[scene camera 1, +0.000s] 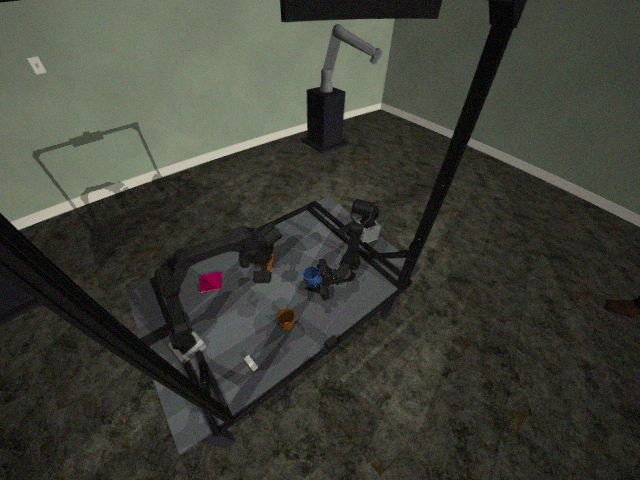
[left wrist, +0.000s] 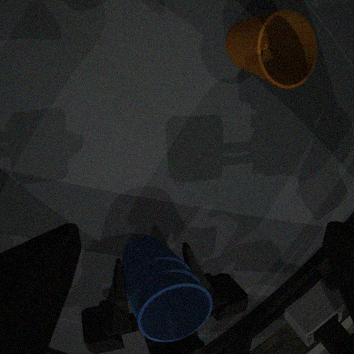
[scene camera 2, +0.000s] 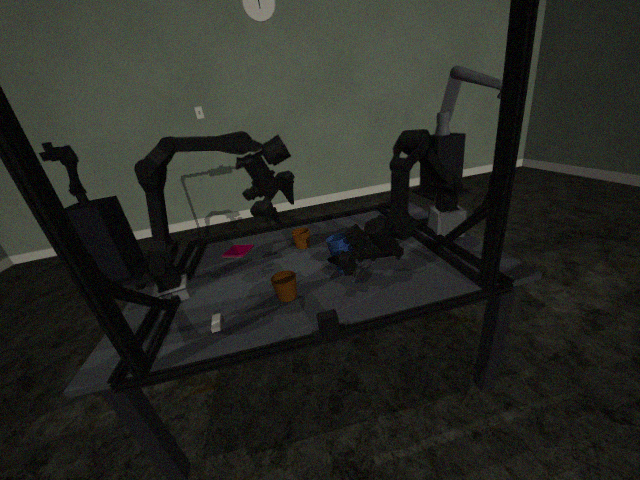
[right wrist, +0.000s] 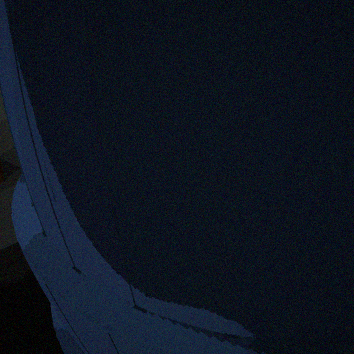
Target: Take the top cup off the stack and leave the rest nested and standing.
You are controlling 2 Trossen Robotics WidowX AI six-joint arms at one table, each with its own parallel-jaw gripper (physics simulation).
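Seen in the pictures: left gripper, between the fingertips: (scene camera 1: pixel 270 264) (left wrist: pixel 205 237) (scene camera 2: pixel 286 213); right gripper, between the fingertips: (scene camera 1: pixel 304 281) (left wrist: pixel 152 251) (scene camera 2: pixel 331 254); left arm's base, origin of its link: (scene camera 1: pixel 185 343) (scene camera 2: pixel 169 285); right arm's base, origin of its link: (scene camera 1: pixel 367 223) (left wrist: pixel 325 326) (scene camera 2: pixel 446 208).
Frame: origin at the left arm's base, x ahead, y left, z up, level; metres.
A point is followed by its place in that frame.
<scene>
A stack of nested blue cups (scene camera 1: pixel 311 276) {x 0.545, y -0.171, z 0.018 m} (scene camera 2: pixel 338 244) {x 0.512, y -0.216, z 0.066 m} (left wrist: pixel 165 291) {x 0.554, y -0.204, z 0.016 m} (right wrist: pixel 70 281) is on the right half of the grey table (scene camera 1: pixel 237 324) {x 0.190, y -0.066, z -0.042 m} (scene camera 2: pixel 385 295) {x 0.560, y -0.378, z -0.042 m}. Three rims show in the left wrist view. My right gripper (scene camera 1: pixel 316 282) {x 0.508, y -0.164, z 0.011 m} (scene camera 2: pixel 343 252) {x 0.508, y -0.164, z 0.011 m} reaches in low from the right and is shut on the stack, one finger on each side. The stack fills the right wrist view. I cannot tell whether its base touches the table. My left gripper (scene camera 1: pixel 261 269) {x 0.411, y -0.071, z 0.154 m} (scene camera 2: pixel 270 200) is open and empty, hanging high over the back middle of the table.
Two orange cups stand upright apart from the stack, one at the front middle (scene camera 1: pixel 286 318) {x 0.342, y -0.205, z -0.038 m} (scene camera 2: pixel 284 286) {x 0.318, y -0.256, z 0.016 m} and one at the back (scene camera 1: pixel 270 262) {x 0.482, y 0.030, z 0.017 m} (scene camera 2: pixel 301 237) {x 0.475, y 0.032, z 0.012 m}. An orange cup (left wrist: pixel 274 47) {x 0.506, y 0.081, z -0.030 m} shows in the left wrist view. A pink square (scene camera 1: pixel 210 282) {x 0.239, y 0.193, z -0.034 m} (scene camera 2: pixel 238 250) {x 0.243, y 0.193, z -0.034 m} and a small white block (scene camera 1: pixel 250 363) {x 0.119, y -0.234, z -0.030 m} (scene camera 2: pixel 216 323) {x 0.123, y -0.244, z -0.030 m} lie at the left.
</scene>
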